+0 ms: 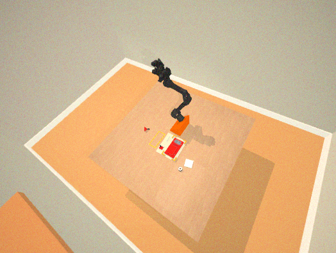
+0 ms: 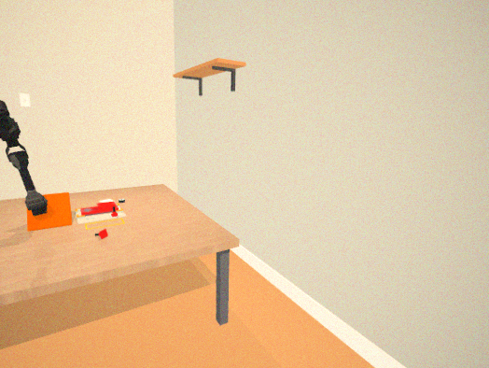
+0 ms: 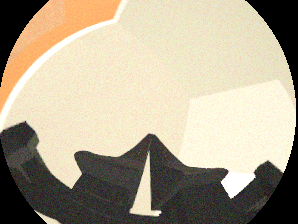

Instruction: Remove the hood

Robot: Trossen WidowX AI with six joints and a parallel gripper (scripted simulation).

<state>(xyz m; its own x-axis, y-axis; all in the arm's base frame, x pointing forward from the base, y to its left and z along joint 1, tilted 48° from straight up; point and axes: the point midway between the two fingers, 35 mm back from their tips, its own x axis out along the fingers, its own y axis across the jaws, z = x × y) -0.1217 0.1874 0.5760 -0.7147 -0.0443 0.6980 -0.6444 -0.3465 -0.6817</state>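
Right now the red hood is 560 mm below my gripper tip, 550 mm ahead of it and 370 mm to the left of it. From my gripper tip the other things lie so: wheel 680 mm ahead, 600 mm below, 520 mm to the left; white square 600 mm below, 600 mm ahead, 570 mm to the left.
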